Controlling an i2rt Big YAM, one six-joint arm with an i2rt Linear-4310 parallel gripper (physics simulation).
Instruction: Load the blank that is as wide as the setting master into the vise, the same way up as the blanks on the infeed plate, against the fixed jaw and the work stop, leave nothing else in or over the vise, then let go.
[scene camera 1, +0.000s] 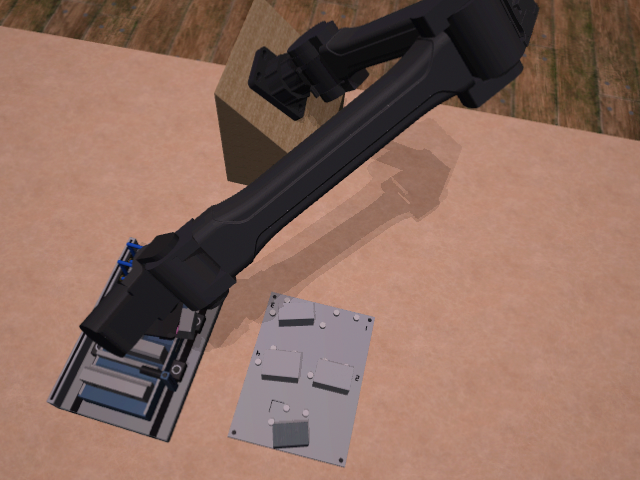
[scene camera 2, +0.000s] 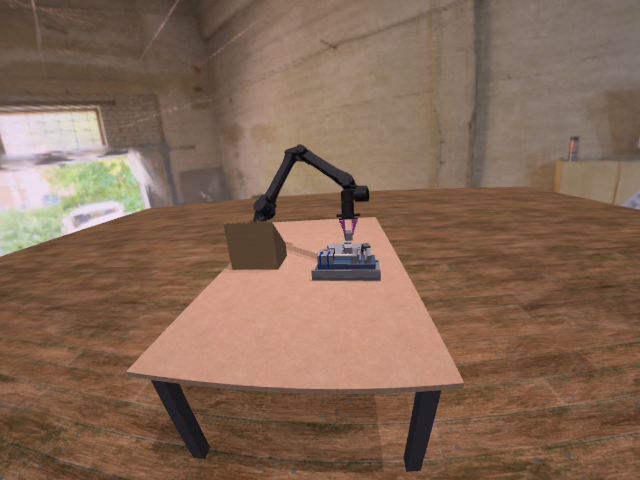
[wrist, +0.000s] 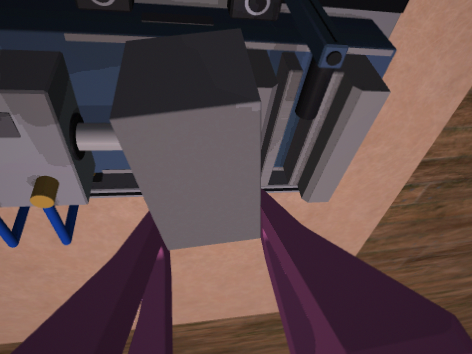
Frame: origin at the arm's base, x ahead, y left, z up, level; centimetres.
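Where they show: gripper, fingertip midpoint: (scene camera 2: 348, 235) (wrist: 209, 210); arm's base at its link origin: (scene camera 1: 277, 86) (scene camera 2: 258, 231).
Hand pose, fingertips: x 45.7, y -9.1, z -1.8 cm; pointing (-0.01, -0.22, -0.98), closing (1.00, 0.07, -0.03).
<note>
Things, the pixels of their top centre, and the offset from my fingertips. "pt": a spot on its surface instead.
- grey rectangular blank at its top centre: (wrist: 204, 197) (scene camera 1: 171, 317) (scene camera 2: 348, 231) dx -0.1, dy +2.4, dz +1.2 cm
- rod at its top centre: (wrist: 153, 146) dx -3.0, dy -3.9, dz -7.6 cm
- dark work stop pin at a spot on its surface: (wrist: 312, 95) (scene camera 1: 151, 369) pt dx +5.8, dy -0.4, dz -6.6 cm
- infeed plate at its top centre: (scene camera 1: 305, 373) (scene camera 2: 347, 249) dx +0.3, dy +22.4, dz -15.4 cm
- darker block at its top centre: (scene camera 1: 290, 434) dx +10.6, dy +21.7, dz -12.9 cm
- cylinder block at its top centre: (wrist: 2, 160) (scene camera 2: 326, 252) dx -10.9, dy -3.0, dz -6.6 cm
My gripper (scene camera 2: 348, 225) (wrist: 209, 210) is shut on a grey rectangular blank (scene camera 2: 348, 235) (wrist: 192, 165). The blank hangs just above the vise, on the cylinder side of the jaws, over the rod (wrist: 97, 136). The fixed jaw (scene camera 1: 114, 383) (wrist: 342, 145) is the outer light bar. The dark work stop pin (scene camera 1: 149, 370) (wrist: 312, 95) reaches in over the jaw gap. The arm hides most of the gripper in scene camera 1. The infeed plate (scene camera 1: 330, 439) holds three light blanks (scene camera 1: 296, 313) (scene camera 1: 281, 365) (scene camera 1: 333, 375) and a darker block (scene camera 1: 290, 434), possibly the setting master.
A cylinder block (wrist: 30, 145) with brass fittings and blue hoses (wrist: 60, 227) stands at one end of the vise. Clamp blocks (scene camera 1: 176, 368) (wrist: 256, 7) line its long side. A large wooden block (scene camera 1: 248, 139) (scene camera 2: 253, 246) stands beside the arm's base.
</note>
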